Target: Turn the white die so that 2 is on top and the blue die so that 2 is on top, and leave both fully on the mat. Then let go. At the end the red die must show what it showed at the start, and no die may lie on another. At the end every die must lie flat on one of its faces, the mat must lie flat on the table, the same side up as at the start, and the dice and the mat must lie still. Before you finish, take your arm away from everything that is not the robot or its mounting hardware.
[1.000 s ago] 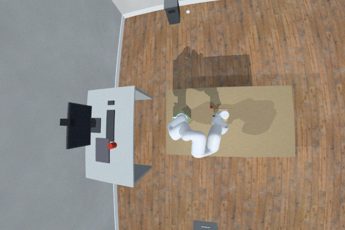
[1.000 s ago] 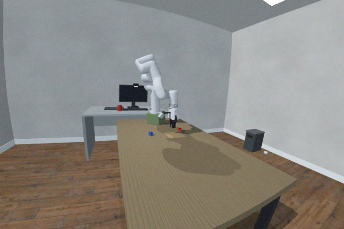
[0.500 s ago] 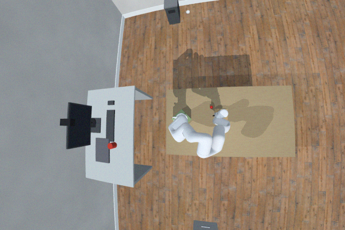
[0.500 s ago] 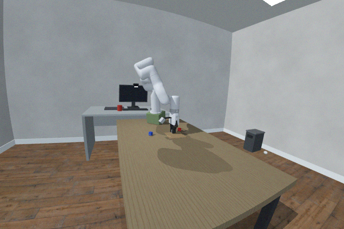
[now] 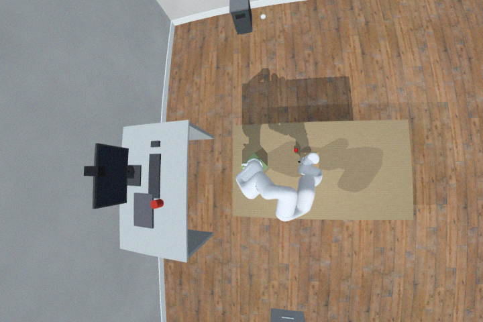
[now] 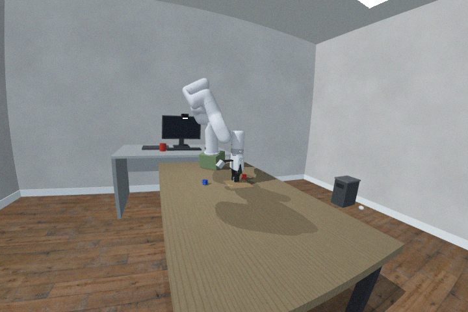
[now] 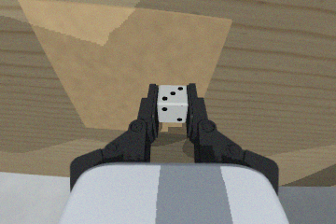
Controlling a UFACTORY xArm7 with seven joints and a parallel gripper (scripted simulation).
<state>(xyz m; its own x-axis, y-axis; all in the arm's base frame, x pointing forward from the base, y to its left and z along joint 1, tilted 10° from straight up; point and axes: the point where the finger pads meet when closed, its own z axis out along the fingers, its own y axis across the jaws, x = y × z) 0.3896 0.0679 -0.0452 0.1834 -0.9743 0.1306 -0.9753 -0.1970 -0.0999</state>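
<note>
My gripper is now 1 cm above the white die. The rest, counted from my hand: red die: 7 cm behind, 9 cm to the left, 2 cm below; tan mat: 4 cm ahead, 1 cm to the left, 3 cm below; blue die: 1 cm ahead, 19 cm to the right, 2 cm below.
</note>
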